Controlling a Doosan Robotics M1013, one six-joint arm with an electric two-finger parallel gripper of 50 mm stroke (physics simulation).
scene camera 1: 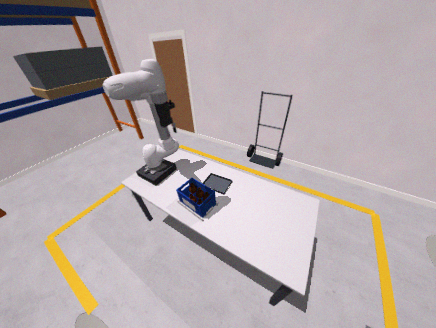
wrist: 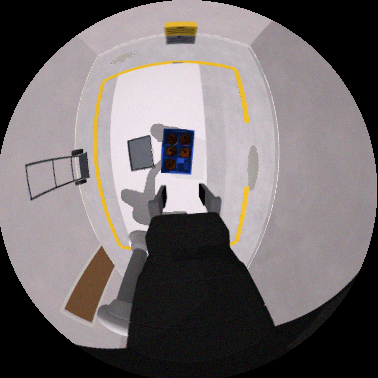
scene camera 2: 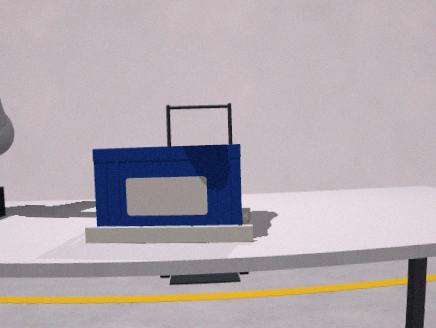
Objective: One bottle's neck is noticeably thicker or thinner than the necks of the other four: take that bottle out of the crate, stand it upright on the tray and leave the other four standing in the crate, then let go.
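Frame: origin at the arm's base, x left, y back, z up, level; millimetres.
Where they show: gripper, fingertip midpoint: (scene camera 1: 172, 134) (wrist: 182, 190); arm's base, origin of the base link: (scene camera 1: 156, 167).
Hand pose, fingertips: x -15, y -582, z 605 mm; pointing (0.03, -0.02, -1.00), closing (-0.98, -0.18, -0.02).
Observation:
Things, the pixels of their top centre, and the offset from my fingertips. "*": a spot on its surface instead. Level surfaces: height alone.
- blue crate, middle of its top: (scene camera 2: 173, 146) (wrist: 176, 150) (scene camera 1: 195, 190) dz -505, dx +37, dy -86 mm
- dark grey tray, surface spot: (wrist: 140, 153) (scene camera 1: 216, 183) * dz -675, dx +324, dy -45 mm
- low pale strip, surface spot: (scene camera 2: 170, 235) * dz -665, dx -66, dy -101 mm
- white table, its level: dz -680 mm
A blue crate (scene camera 1: 210, 205) (scene camera 2: 165, 168) (wrist: 192, 159) stands on the table, a pale label on its long side. In the wrist view brown bottles stand in five of its six compartments: two at the top (wrist: 172, 138) (wrist: 185, 138), two in the middle (wrist: 171, 151) (wrist: 184, 151) and one at bottom left (wrist: 170, 164); the bottom right one is empty. Neck thicknesses are too small to compare. The dark grey tray (scene camera 1: 218, 183) (wrist: 140, 153) lies flat beside the crate, with nothing on it. My gripper (scene camera 1: 175, 130) (wrist: 182, 190) is open and empty, high above the table near the arm's base.
A low pale strip (scene camera 2: 170, 235) runs along the crate's labelled side on the white table (scene camera 1: 270, 225) (scene camera 2: 330, 220). The robot's black base (scene camera 1: 156, 172) stands at one table end. A hand truck (scene camera 1: 265, 161), a door (scene camera 1: 176, 85) and a shelf rack (scene camera 1: 111, 50) are beyond the table.

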